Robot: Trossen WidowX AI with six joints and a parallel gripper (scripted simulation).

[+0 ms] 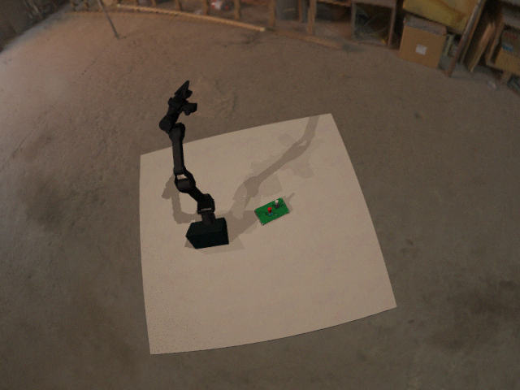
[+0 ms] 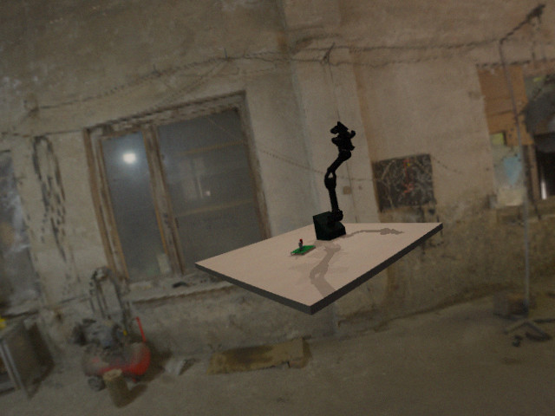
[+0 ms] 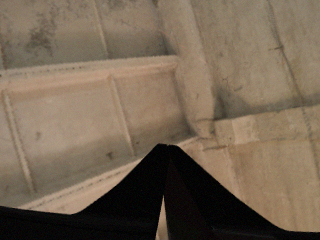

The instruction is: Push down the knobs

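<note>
The red knob lies 71 cm below my gripper tip, 32 cm to the right of it and 21 cm ahead of it. The rest, counted from my gripper tip: grey knob (72 cm below, 28 cm to the right, 25 cm ahead).
</note>
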